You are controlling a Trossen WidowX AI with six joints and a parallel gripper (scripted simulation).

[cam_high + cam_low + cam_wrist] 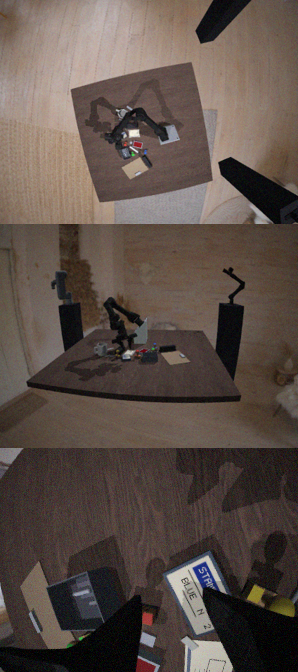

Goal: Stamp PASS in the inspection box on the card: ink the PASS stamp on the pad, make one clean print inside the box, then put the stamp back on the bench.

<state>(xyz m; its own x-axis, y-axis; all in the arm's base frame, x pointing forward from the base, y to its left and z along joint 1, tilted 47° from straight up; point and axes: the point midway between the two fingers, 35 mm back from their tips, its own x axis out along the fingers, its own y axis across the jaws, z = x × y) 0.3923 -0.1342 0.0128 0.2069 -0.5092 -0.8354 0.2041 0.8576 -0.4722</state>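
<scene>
The green-knobbed stamp lies 19 cm to the left of my gripper tip, 7 cm behind it and 6 cm below it. From my gripper tip the other things lie so: yellow stamp 8 cm to the right, 6 cm below, 4 cm behind; then blue-and-white box 7 cm below, 3 cm behind, 2 cm to the right; then red-knobbed stamp 7 cm to the left, 6 cm below, 4 cm behind.
</scene>
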